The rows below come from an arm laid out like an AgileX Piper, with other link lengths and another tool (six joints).
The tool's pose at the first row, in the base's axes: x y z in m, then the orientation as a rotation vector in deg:
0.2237, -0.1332, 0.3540, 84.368, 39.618, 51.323
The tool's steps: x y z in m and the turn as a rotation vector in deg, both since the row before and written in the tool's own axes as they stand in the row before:
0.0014, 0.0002, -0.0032, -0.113, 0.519, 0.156
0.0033, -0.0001, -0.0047, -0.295, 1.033, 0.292
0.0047, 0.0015, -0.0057, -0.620, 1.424, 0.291
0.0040, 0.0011, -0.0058, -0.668, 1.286, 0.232
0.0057, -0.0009, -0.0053, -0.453, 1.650, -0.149
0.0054, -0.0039, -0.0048, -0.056, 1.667, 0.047
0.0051, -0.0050, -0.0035, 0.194, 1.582, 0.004
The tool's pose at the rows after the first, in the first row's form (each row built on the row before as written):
0.2217, -0.1303, 0.3543, 84.153, 39.833, 51.879
0.2194, -0.1250, 0.3546, 83.650, 40.234, 52.986
0.2167, -0.1182, 0.3566, 82.705, 40.740, 54.471
0.2134, -0.1120, 0.3580, 81.731, 41.151, 55.808
0.2114, -0.1044, 0.3577, 80.604, 42.197, 57.075
0.2099, -0.0971, 0.3543, 79.894, 43.361, 58.404
0.2094, -0.0905, 0.3498, 79.397, 44.639, 59.568

